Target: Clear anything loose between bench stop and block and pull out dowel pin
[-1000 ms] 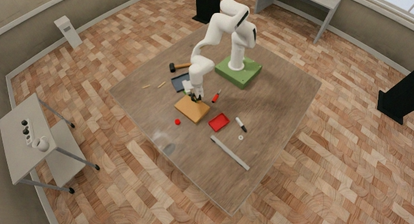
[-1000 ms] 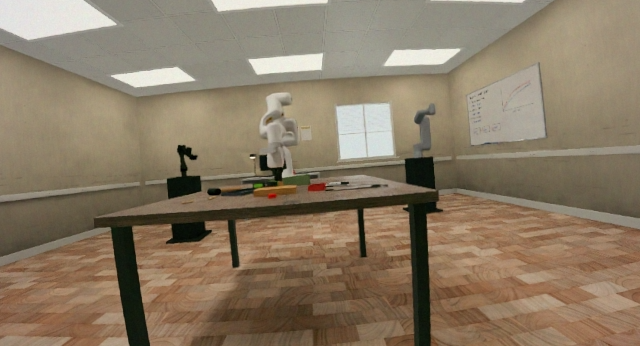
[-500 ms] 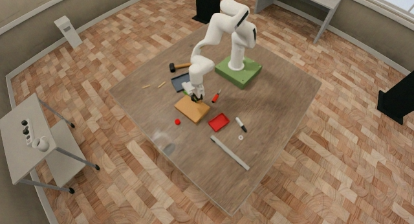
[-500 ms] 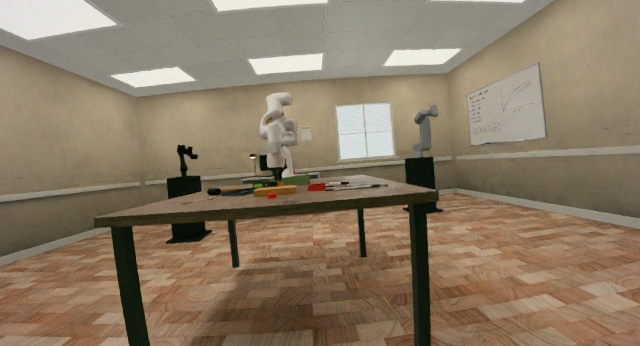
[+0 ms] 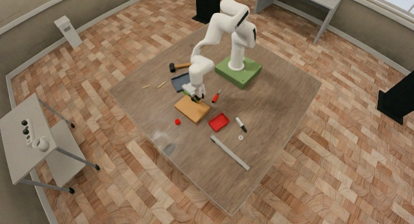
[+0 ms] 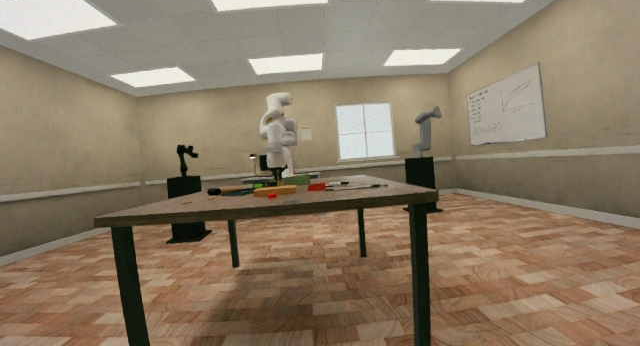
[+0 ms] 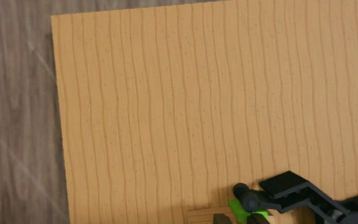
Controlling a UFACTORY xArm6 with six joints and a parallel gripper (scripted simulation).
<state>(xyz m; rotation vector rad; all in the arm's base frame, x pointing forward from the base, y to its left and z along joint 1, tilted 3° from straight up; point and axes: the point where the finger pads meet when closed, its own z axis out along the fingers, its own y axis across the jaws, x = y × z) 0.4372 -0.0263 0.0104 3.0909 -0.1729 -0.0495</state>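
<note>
The dowel pin lies 2 cm below my hand. From my hand the other things lie so: tan bench board: 6 cm below, 5 cm ahead, 1 cm to the right; then red cap: 20 cm ahead, 7 cm below, 2 cm to the right; then small wooden block: 4 cm below.
</note>
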